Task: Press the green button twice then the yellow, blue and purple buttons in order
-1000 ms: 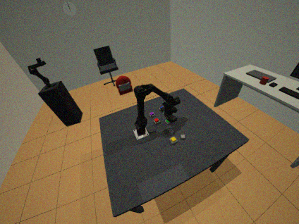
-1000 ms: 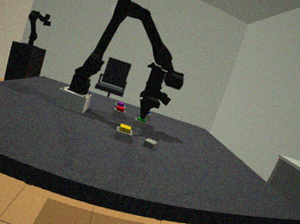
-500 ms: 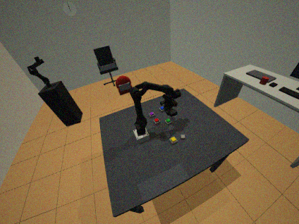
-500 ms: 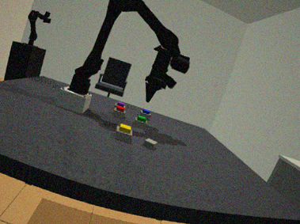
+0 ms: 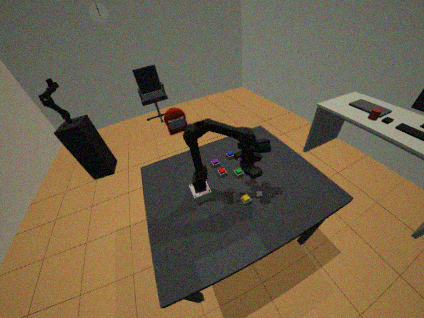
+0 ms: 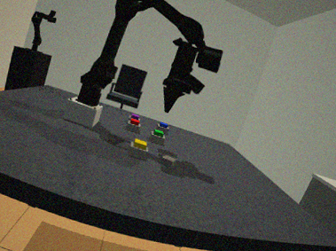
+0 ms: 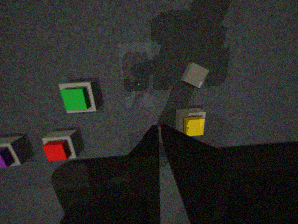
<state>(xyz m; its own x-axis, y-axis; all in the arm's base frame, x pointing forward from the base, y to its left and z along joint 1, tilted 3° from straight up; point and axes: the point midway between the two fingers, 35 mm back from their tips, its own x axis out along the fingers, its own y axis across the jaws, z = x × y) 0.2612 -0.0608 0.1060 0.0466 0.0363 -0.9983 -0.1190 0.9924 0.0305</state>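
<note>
Now: gripper tip 40 mm past the yellow button, 80 mm to the left of it and 90 mm above it. Also, from my gripper tip: green button 120 mm to the left, 90 mm below; red button 100 mm behind, 160 mm to the left, 90 mm below; small grey block 50 mm ahead, 80 mm to the right, 120 mm below.
</note>
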